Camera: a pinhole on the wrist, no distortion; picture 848 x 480 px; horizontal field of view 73.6 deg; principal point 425.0 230.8 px. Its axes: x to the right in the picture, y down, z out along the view. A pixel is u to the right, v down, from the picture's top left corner.
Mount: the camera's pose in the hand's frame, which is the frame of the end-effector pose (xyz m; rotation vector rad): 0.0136 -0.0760 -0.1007 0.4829 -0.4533 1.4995
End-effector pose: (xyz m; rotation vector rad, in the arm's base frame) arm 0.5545 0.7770 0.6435 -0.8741 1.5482 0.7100
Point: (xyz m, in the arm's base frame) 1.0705 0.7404 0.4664
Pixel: 322 86
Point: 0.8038 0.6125 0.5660
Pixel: 113 40
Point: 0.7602 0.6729 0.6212
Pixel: 266 200
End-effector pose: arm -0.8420 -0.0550 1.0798 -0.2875 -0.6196 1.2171
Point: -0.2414 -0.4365 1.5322
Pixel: outside the picture
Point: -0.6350 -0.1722 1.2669
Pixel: 183 292
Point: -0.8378 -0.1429 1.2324
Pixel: 690 381
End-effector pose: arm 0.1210 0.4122 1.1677 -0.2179 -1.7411 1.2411
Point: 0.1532 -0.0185 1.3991
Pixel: 330 428
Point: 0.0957 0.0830 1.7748
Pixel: 146 77
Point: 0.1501 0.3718 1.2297
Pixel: 783 360
